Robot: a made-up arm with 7 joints.
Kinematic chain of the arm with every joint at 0, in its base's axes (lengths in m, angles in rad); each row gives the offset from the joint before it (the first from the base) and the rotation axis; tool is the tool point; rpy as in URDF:
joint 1: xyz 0 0 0.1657 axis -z
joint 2: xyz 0 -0.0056 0.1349 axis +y
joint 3: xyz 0 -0.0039 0.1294 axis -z
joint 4: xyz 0 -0.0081 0.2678 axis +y
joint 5: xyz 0 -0.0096 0.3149 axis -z
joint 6: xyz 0 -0.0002 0.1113 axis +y
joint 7: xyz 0 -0.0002 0.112 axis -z
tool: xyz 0 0 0 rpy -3.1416 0 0
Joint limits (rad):
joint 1: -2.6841..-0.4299
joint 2: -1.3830..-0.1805
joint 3: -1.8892..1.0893
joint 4: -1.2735..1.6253
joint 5: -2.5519..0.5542
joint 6: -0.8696..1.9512
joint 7: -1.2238..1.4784
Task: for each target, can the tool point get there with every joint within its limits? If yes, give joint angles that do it. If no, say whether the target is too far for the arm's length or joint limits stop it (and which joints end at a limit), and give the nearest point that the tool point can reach.
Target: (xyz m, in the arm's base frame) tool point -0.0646 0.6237 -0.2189
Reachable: no: joint limits stop it (at a limit: joint 1, joint 2, joint 3, joint 4) | nearest point -0.4552 0.2621 0.1880 | short by 0.670 m
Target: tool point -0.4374 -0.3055 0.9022
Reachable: yes | joints -1.0690 -1.0242 -0.5397 0.7556 -1.2079 1.0837 -0.9687
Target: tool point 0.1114 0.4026 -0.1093
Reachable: no: joint limits stop it (at a limit: joint 1, joint 2, joint 4, joint 5) | nearest point 0.5690 0.0724 0.0891 | short by 0.598 m
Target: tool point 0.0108 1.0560 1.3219
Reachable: no: too far | nearest point 0.0435 0.4415 0.9628 | short by 0.712 m
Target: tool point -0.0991 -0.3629 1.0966
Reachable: yes | joints -1.7265 -0.7409 -0.6611 0.7050 -0.8040 -0.3447 0.1103
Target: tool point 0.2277 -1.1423 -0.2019
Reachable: no: too far | nearest point 0.1608 -0.8064 0.0531 | short by 0.427 m
